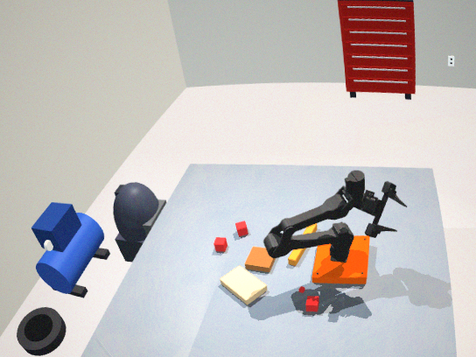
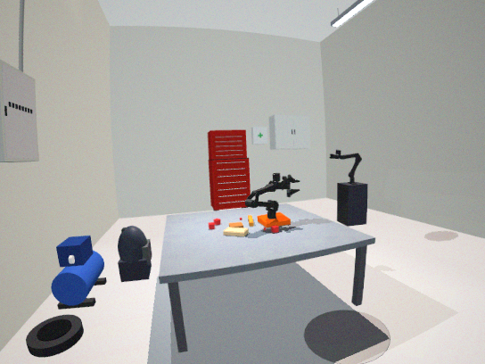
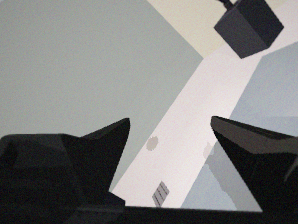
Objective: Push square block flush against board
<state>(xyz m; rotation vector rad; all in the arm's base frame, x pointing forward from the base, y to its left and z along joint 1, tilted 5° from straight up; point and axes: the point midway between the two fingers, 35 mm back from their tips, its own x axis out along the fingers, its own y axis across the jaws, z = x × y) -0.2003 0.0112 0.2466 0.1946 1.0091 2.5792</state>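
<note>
Now: gripper tip 39 cm short of the narrow yellow bar, 10 cm to the left of it and 28 cm above it. Also, from my gripper tip: cream board (54 cm ahead, 16 cm to the left, 28 cm below); then square block (52 cm ahead, 2 cm to the left, 28 cm below).
</note>
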